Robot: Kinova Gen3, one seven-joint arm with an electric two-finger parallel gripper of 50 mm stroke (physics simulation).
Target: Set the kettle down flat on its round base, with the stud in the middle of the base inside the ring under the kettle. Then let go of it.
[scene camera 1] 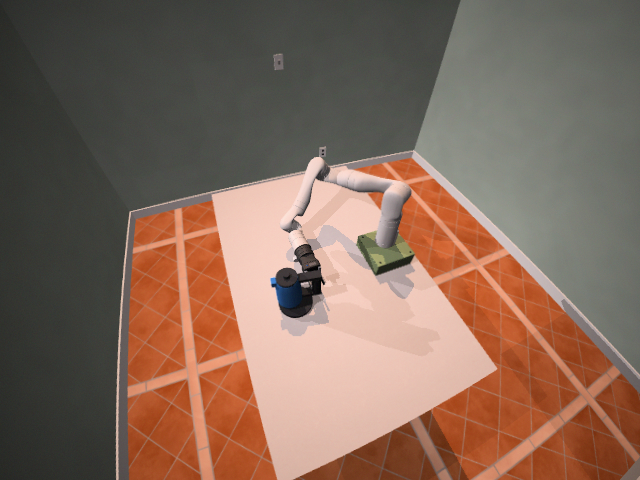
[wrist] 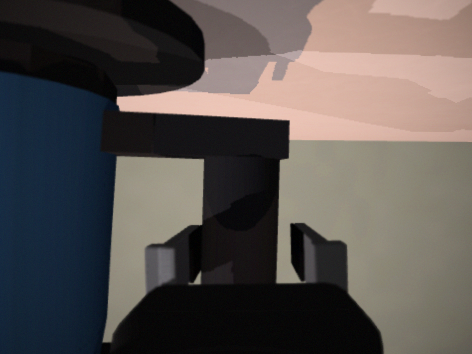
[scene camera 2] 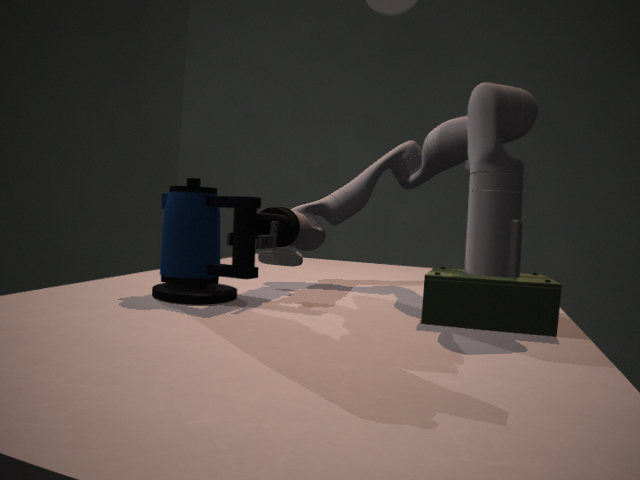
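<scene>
The blue kettle [scene camera 1: 288, 295] [scene camera 2: 191, 235] [wrist: 50, 200] with black lid and handle stands upright on its round black base [scene camera 1: 296, 312] [scene camera 2: 193, 296] [wrist: 165, 75]. In the scene camera 2 view its bottom looks level and meets the base's raised middle. The stud and the ring are hidden under the kettle. My gripper [scene camera 1: 316, 282] [scene camera 2: 242, 239] [wrist: 247, 244] is open around the upright bar of the black handle [scene camera 2: 245, 227] [wrist: 241, 200]. In the wrist view a clear gap shows between the bar and the right finger, and the left finger is very close to or touching the bar.
The white table top [scene camera 1: 351, 392] [scene camera 2: 155, 403] carries the kettle's base and the arm's green mounting block [scene camera 1: 385, 253] [scene camera 2: 491, 304], which stands to the right. The kettle's blue body is close beside the left finger in the wrist view. Walls stand around the table.
</scene>
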